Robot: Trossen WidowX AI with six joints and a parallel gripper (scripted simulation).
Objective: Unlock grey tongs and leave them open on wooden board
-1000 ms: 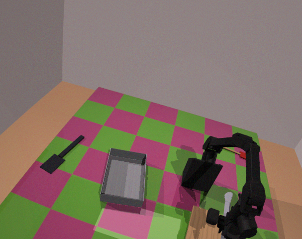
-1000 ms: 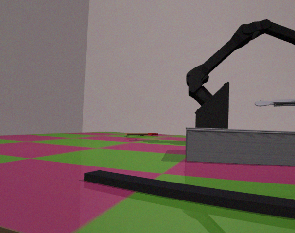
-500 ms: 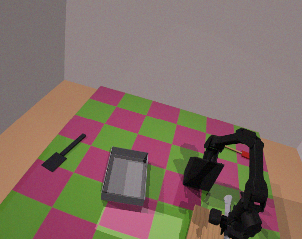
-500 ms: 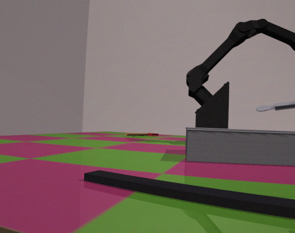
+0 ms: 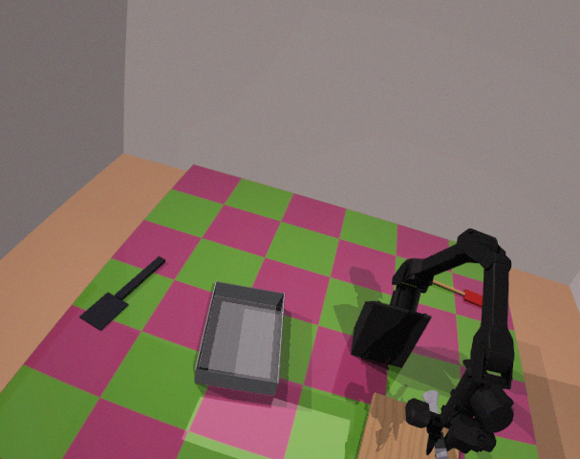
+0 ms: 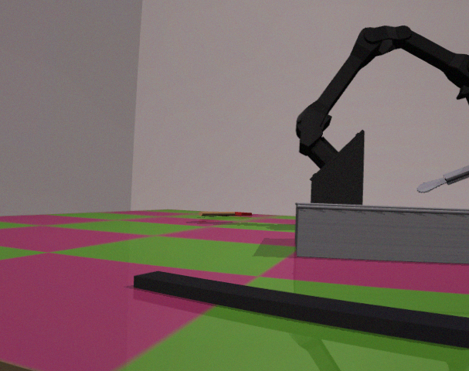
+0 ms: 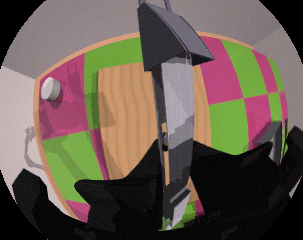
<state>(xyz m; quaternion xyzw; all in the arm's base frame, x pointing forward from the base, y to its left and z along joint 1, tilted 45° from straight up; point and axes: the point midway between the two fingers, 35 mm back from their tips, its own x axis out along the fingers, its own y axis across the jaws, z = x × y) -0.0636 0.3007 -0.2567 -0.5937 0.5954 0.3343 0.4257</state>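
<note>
Right now my gripper tip is 130 mm above the wooden board and 30 mm to the left of it. Also, from my gripper tip: red spatula (720 mm to the right, 200 mm behind, 130 mm below); black spatula (810 mm ahead, 330 mm to the right, 140 mm below); grey roasting tin (450 mm ahead, 290 mm to the right, 110 mm below).
</note>
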